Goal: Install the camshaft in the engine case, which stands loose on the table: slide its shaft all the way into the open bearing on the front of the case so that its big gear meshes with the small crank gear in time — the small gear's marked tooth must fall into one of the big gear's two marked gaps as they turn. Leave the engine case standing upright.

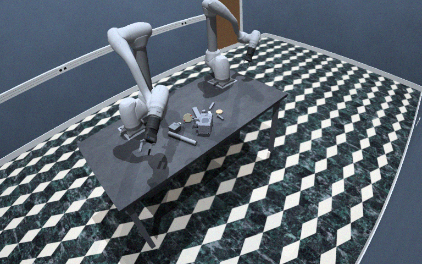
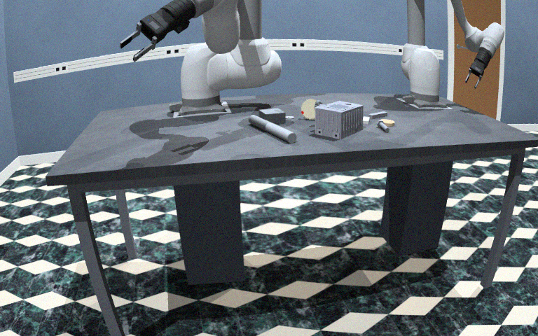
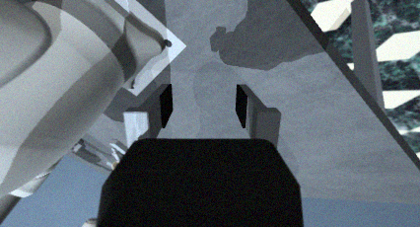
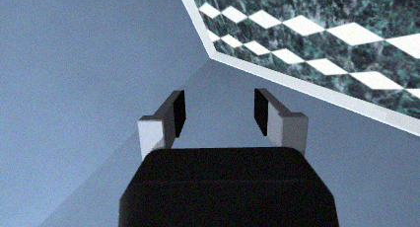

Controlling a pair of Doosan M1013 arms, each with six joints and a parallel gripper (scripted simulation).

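Note:
Right now the small crank gear is 550 mm to the left of my right hand, 300 mm behind it and 250 mm below it. The rest, counted from my right hand: grey block (420 mm to the left, 370 mm behind, 300 mm below); washer (480 mm to the left, 410 mm behind, 310 mm below); small pin (760 mm to the left, 300 mm below, 220 mm behind).

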